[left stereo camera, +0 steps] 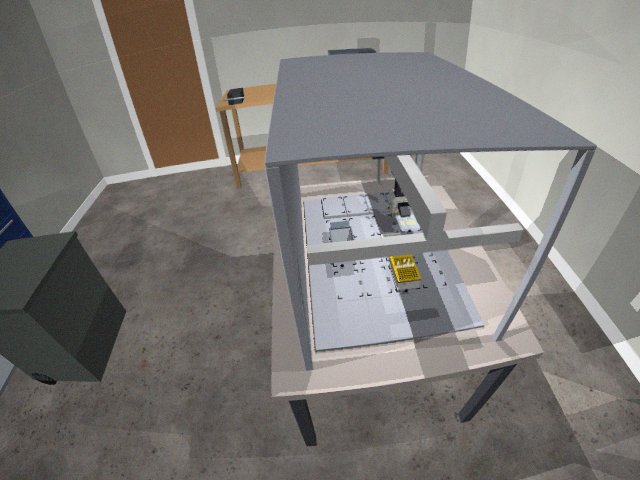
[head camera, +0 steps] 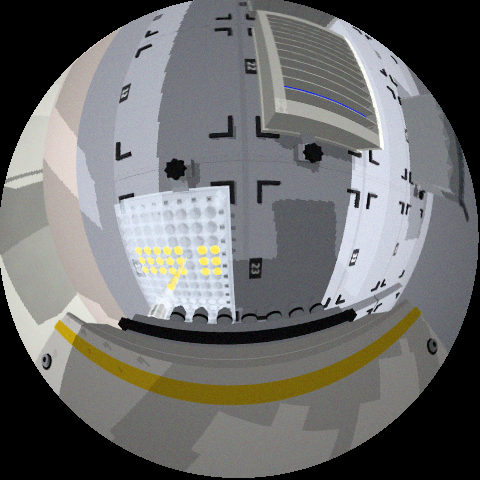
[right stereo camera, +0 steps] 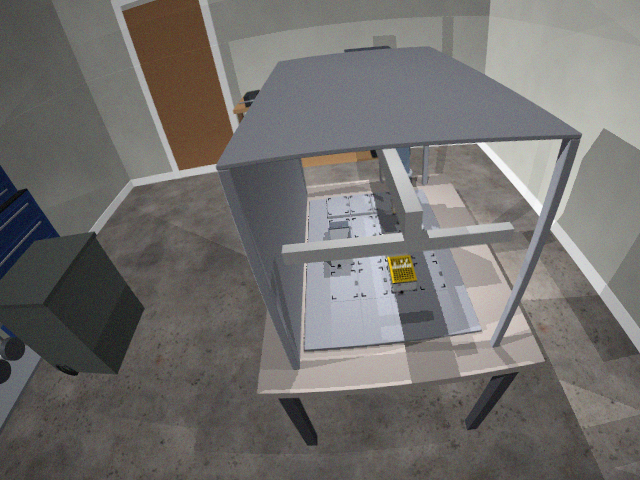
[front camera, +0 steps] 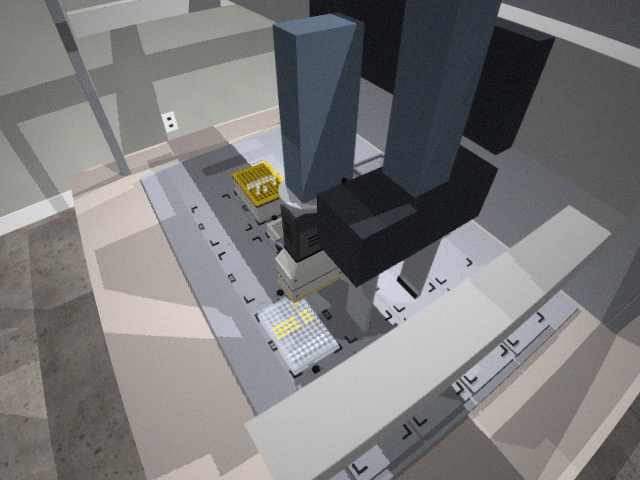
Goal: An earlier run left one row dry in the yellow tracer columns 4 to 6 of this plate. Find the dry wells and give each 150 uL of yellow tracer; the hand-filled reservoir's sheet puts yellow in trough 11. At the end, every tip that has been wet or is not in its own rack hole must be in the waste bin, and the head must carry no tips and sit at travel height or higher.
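Observation:
The clear plate [front camera: 312,347] [head camera: 222,197] shows three yellow columns with a one-row pale gap: five yellow wells on one side, two on the other. The head [front camera: 310,276] [head camera: 230,367] hangs low over the plate. Its leftmost channel in the head view carries one tip [head camera: 173,282] with yellow liquid, its end by the gap; whether it is inside a well cannot be told. Several other channels are bare. The reservoir [front camera: 274,230] [head camera: 300,120] shows a blue line in one trough. The yellow tip rack [front camera: 266,196] [left stereo camera: 408,276] [right stereo camera: 403,277] holds white tips. The parked plate gripper [front camera: 391,289] is open, nothing between its paddles.
A grey open-topped box [left stereo camera: 340,233] [right stereo camera: 339,233], apparently the waste bin, stands on the deck. Black knobs [head camera: 175,169] [head camera: 313,152] stand beside plate and reservoir. A pale gantry beam [front camera: 429,341] crosses in front. Posts [left stereo camera: 547,237] hold up the grey roof [left stereo camera: 403,108].

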